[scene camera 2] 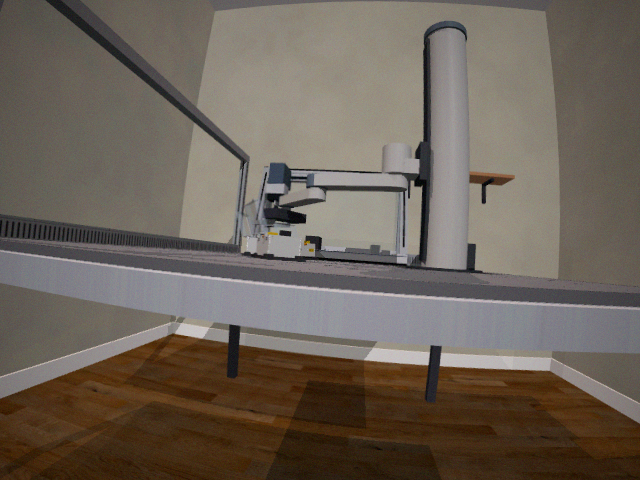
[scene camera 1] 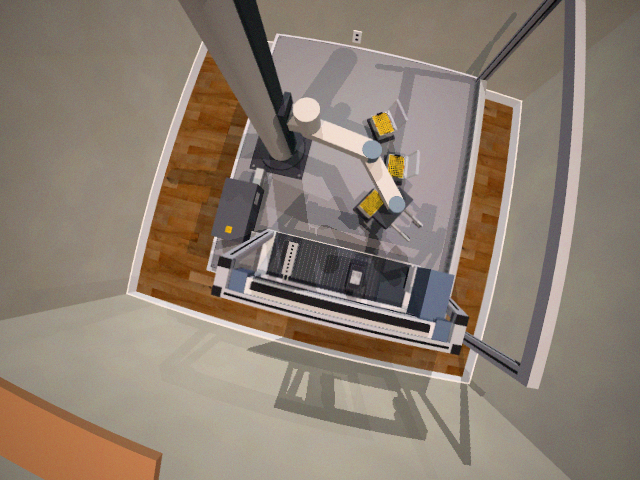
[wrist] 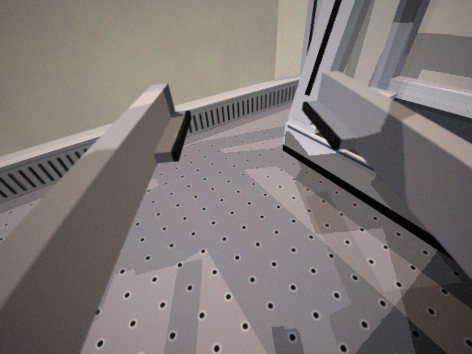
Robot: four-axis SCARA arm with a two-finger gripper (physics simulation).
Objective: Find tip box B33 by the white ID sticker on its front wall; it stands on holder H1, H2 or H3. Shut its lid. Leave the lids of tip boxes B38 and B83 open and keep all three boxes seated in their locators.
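Places are measured from the arm's base along level axes (x ahead, y left, z up), in centimetres.
Where they show: gripper, between the fingertips: (scene camera 1: 415, 233) (wrist: 242, 96); arm's base, origin of its link: (scene camera 1: 282, 149).
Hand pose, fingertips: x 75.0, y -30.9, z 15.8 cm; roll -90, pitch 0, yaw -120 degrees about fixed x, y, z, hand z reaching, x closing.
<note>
Each offset is from my fingertips to the top centre of the thing. "pt": to the spot under its first point.
Tip box B33 {dx -21.4, dy +10.9, dz -6.5 cm} (scene camera 1: 371, 203) is the box nearest the deck unit in scene camera 1. Its sticker cannot be read, and its lid is hidden under the arm and gripper body. The other two tip boxes {dx -24.9, dy +54.2, dz -7.1 cm} (scene camera 1: 383, 125) {dx -13.8, dy +32.7, dz -7.1 cm} (scene camera 1: 395, 166) show yellow racks, with clear lids {dx -19.4, dy +57.9, dz +0.8 cm} (scene camera 1: 399, 114) {dx -7.1, dy +33.4, dz +0.8 cm} (scene camera 1: 414, 163) standing open; their labels cannot be read. All three appear to sit on their dark holders. My gripper (scene camera 1: 415, 232) (wrist: 242, 96) is shut, with a gap between its fingers and nothing held. Its body is over B33's lid side, and the fingertips extend past the box towards the front right. No box shows in the wrist view.
The deck unit {pt dx -3.7, dy -22.6, dz +34.3 cm} (scene camera 1: 430, 292) stands in front of the boxes; its edge shows at right in the wrist view. A slotted rail {pt dx +25.3, dy -16.0, dz -12.3 cm} (wrist: 240, 107) runs behind the fingers. The arm's column (scene camera 2: 448, 149) and a dark grey box {pt dx -85.3, dy -8.5, dz -3.0 cm} (scene camera 1: 237, 209) stand on the other side.
</note>
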